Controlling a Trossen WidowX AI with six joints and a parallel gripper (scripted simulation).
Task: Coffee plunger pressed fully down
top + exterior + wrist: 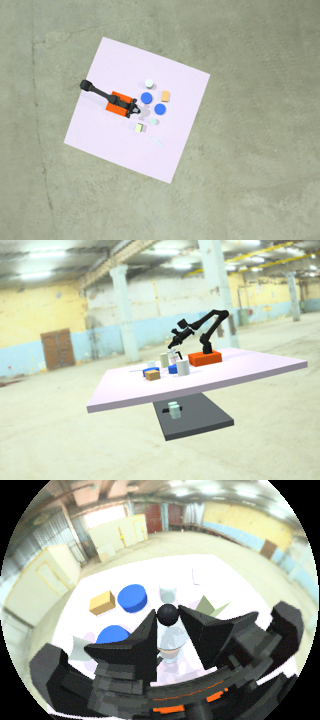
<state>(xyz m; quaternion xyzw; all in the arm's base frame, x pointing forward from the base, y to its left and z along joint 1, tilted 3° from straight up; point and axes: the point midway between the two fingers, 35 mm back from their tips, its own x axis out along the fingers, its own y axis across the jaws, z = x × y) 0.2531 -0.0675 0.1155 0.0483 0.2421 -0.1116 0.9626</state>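
The coffee press lies 30 mm behind my gripper tip, 20 mm to the left of it and 80 mm below it. The rest, counted from my gripper tip: pale yellow block (160 mm to the right, 110 mm below); then white cylinder (30 mm ahead, 310 mm to the left, 120 mm below); then tan box (210 mm ahead, 220 mm to the left, 140 mm below).
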